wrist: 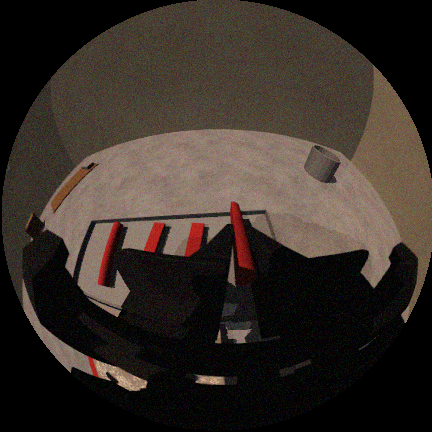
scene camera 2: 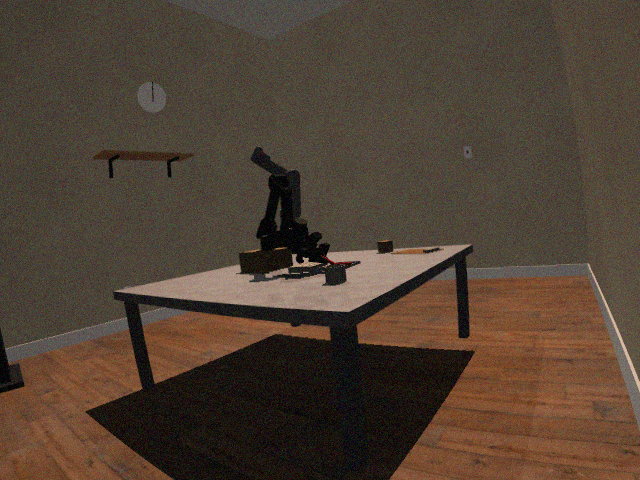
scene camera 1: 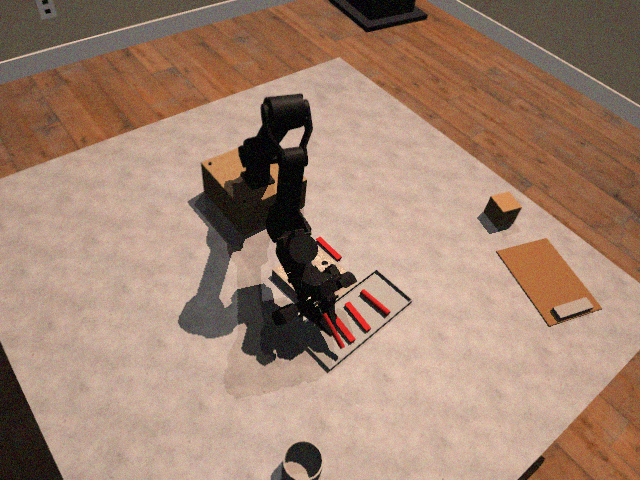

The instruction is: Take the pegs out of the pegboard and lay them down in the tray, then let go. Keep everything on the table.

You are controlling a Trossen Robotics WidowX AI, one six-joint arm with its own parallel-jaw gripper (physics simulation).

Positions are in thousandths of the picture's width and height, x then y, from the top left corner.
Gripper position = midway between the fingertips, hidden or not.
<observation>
The table carries a flat brown board (scene camera 1: 868, 605), a small brown cube (scene camera 1: 785, 436) and a grey cup (wrist: 744, 378). Further things: my gripper (scene camera 1: 521, 697).
My gripper is seen too in the wrist view (wrist: 547, 531) and in scene camera 2 (scene camera 2: 513, 547).
</observation>
